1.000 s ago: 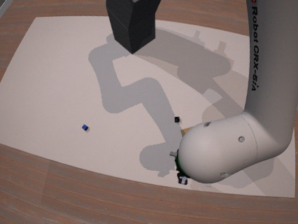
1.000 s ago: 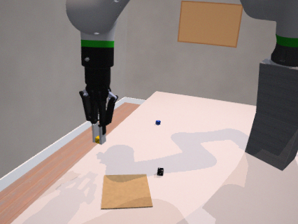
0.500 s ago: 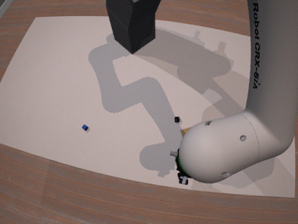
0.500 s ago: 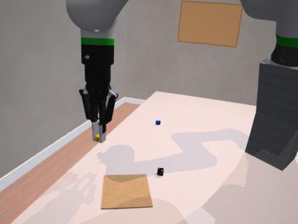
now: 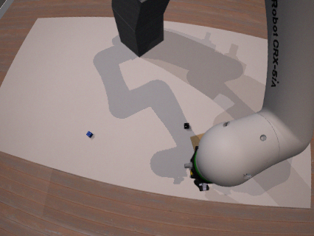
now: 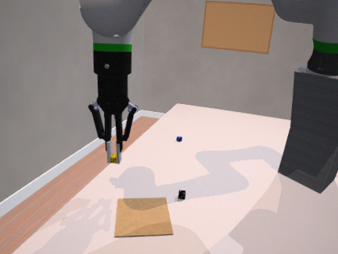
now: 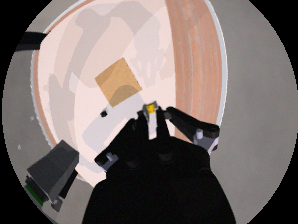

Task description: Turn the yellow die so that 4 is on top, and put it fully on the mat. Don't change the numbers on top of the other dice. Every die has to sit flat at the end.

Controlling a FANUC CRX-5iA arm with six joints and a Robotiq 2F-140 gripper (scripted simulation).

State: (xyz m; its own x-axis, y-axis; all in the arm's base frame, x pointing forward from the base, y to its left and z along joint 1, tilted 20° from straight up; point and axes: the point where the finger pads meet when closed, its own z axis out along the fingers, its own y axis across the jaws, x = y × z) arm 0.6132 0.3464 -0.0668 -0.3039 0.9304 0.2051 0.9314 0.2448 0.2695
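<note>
The brown mat is 130 mm behind my hand, 60 mm to the left of it and 130 mm below it. The rest, counted from my hand: black die (190 mm behind, 60 mm to the right, 120 mm below); blue die (60 mm behind, 450 mm to the right, 120 mm below); yellow die (20 mm below).
</note>
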